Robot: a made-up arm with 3 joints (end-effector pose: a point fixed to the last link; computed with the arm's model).
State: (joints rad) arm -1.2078 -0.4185 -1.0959
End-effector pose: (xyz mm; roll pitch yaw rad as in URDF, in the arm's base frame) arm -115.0 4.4 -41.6 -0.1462 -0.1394 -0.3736
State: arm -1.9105 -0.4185 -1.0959
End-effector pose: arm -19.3 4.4 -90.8 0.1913 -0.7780 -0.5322
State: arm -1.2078 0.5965 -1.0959
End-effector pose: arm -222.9 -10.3 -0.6 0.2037 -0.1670 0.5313
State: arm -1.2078 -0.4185 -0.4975
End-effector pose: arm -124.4 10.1 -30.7 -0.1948 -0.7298 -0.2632
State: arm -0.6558 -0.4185 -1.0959
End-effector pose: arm -153.5 4.4 34.5 -0.3533 0.3738 -0.3987
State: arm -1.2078 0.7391 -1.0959
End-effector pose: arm -235.0 -21.4 4.0 0.2463 -0.1953 0.6569
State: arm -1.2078 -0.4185 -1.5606
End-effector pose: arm -112.9 1.7 -53.2 -0.1526 0.3203 -0.4424
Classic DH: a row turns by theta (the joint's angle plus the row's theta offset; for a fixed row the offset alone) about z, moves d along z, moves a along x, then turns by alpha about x. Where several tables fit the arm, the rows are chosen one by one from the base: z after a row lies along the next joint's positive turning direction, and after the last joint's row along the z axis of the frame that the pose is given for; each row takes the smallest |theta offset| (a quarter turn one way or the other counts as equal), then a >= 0, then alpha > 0; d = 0 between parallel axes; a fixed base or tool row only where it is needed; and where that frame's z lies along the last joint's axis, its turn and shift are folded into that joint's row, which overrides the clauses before.
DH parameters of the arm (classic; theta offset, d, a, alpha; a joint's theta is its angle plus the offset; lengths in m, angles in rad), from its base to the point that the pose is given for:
base (fixed): 0 0.0643 0 -1.5708
joint 1: -1.5708 -0.1067 0.1144 -1.5708
joint 2: 0 -0.1589 0.0226 -1.5708
joint 3: -1.5708 -0.1196 0.0248 -1.5708
tool (fixed): 0 0.0087 0 0

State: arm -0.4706 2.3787 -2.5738
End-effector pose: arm -244.8 -194.5 159.3 0.6640 0.0358 2.7606
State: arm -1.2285 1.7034 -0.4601
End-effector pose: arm -261.6 -141.7 16.5 0.7211 -1.0426 1.0621
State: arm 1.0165 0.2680 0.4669
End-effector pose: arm 84.2 -2.4 281.9 0.1652 0.5595 -0.1411
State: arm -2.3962 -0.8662 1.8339
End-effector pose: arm 92.4 4.5 -91.7 2.3299 0.6893 1.8776
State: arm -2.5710 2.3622 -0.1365
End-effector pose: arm 15.6 -211.3 -158.0 -0.7258 -0.4708 3.0341
